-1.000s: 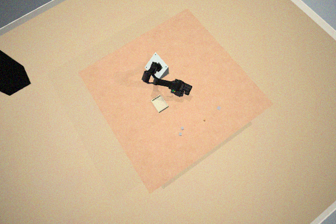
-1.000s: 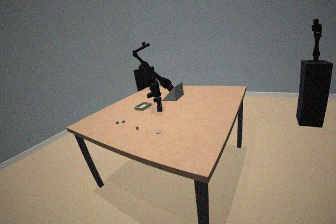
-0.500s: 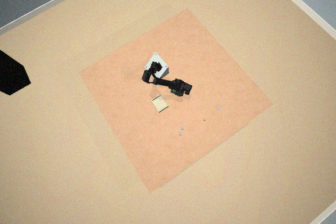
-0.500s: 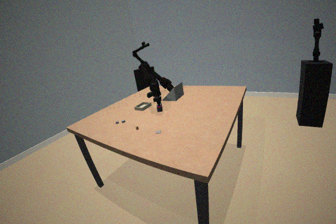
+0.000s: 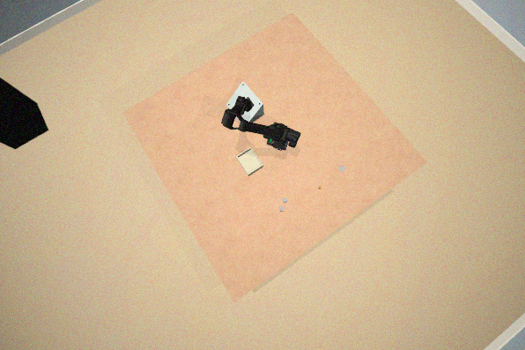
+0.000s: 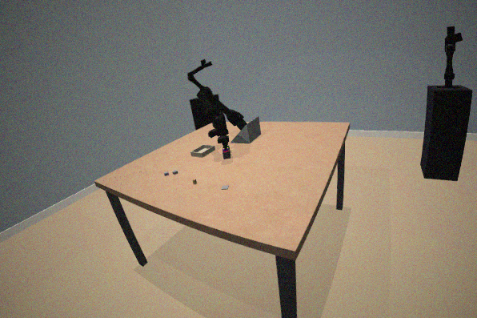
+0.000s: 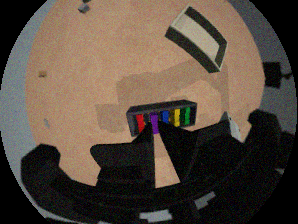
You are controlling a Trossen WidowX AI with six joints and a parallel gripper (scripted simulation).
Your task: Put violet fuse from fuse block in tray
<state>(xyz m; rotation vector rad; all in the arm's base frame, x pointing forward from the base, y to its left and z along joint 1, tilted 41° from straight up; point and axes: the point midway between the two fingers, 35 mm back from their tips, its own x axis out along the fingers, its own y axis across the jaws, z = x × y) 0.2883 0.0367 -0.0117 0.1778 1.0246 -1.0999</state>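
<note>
Right now the tray is 10 mm behind my gripper tip, 200 mm to the right of it and 40 mm below it. The rest, counted from my gripper tip: violet fuse 10 mm below.
</note>
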